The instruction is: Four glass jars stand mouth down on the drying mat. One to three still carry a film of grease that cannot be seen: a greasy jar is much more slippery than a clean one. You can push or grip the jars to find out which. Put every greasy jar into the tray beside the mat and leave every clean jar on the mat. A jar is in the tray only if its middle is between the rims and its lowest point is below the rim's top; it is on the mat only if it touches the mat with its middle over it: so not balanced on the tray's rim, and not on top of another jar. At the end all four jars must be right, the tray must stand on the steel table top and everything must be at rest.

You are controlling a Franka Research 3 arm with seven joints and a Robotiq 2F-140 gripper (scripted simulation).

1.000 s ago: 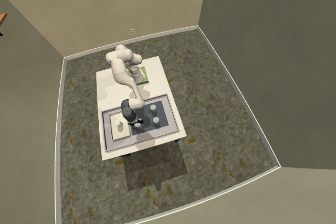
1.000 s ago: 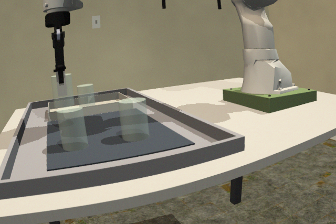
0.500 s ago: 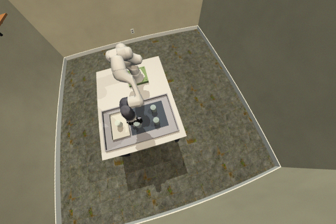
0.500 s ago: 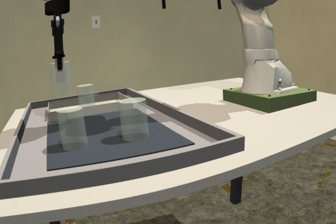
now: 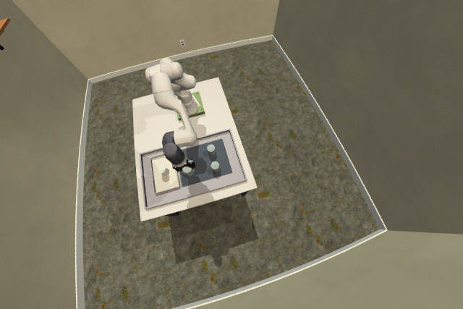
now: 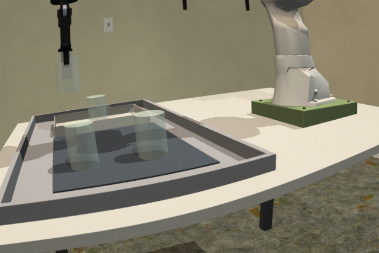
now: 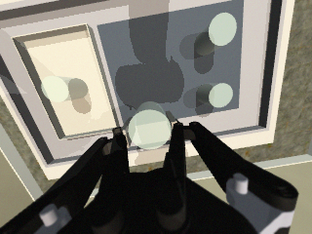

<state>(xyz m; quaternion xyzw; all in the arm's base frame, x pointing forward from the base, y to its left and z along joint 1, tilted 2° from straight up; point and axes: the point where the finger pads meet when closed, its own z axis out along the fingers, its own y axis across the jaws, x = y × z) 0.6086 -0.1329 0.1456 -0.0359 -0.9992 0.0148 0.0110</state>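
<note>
The cream tray lies 11 cm behind my hand, 22 cm to the right of it and 19 cm below it. Also, from my hand: dark mat 8 cm behind, 10 cm to the left, 20 cm below.
</note>
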